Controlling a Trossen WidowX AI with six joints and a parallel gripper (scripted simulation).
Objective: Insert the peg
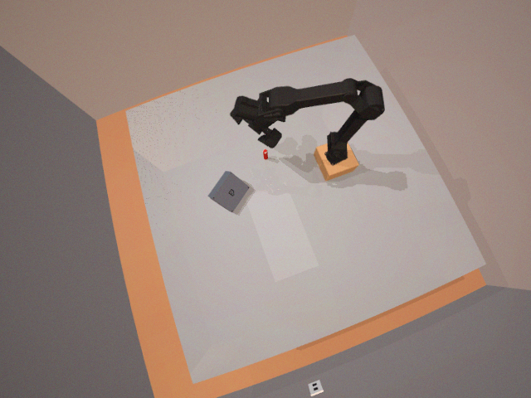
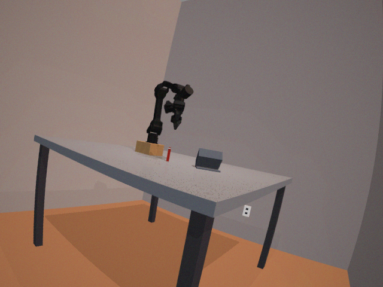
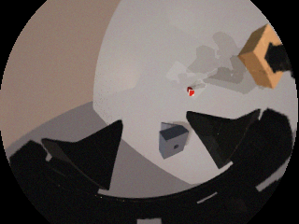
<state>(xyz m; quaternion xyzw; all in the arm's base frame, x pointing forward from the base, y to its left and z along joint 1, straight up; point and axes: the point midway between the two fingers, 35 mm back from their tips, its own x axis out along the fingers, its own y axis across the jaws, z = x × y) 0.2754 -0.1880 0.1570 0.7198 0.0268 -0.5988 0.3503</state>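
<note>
Right now my gripper tip is 40 mm past the red peg, 40 mm to the right of it and 150 mm above it. Also, from my gripper tip: sloped panel: 170 mm ahead, 120 mm to the left, 150 mm below.
</note>
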